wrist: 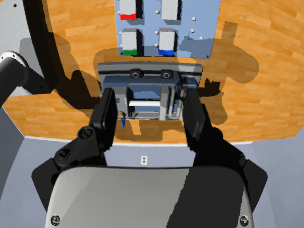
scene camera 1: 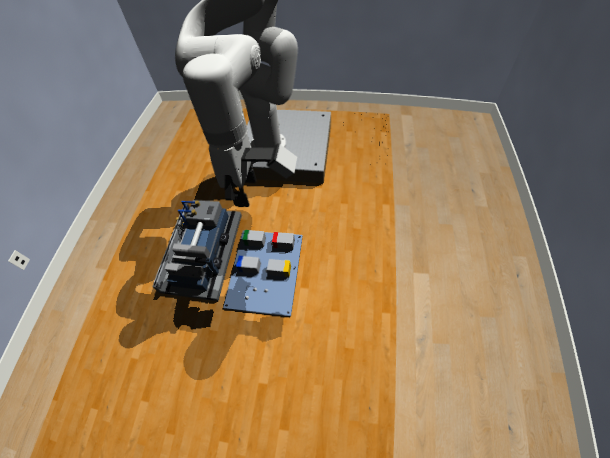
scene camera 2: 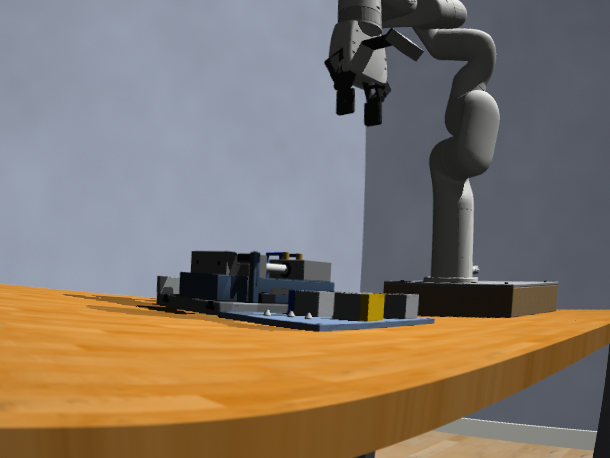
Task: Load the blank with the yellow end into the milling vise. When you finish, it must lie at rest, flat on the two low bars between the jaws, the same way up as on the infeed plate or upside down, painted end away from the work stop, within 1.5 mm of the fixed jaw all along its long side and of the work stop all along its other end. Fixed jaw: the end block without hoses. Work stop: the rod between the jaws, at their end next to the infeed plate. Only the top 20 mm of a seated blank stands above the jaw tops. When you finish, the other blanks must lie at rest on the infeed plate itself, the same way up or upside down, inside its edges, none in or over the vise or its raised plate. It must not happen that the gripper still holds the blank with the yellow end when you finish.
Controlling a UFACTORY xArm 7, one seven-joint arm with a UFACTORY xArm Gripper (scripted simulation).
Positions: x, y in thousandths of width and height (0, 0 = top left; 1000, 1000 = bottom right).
Scene:
my gripper: wrist 495, 441; scene camera 1 404, 422; scene camera 2 589, 261

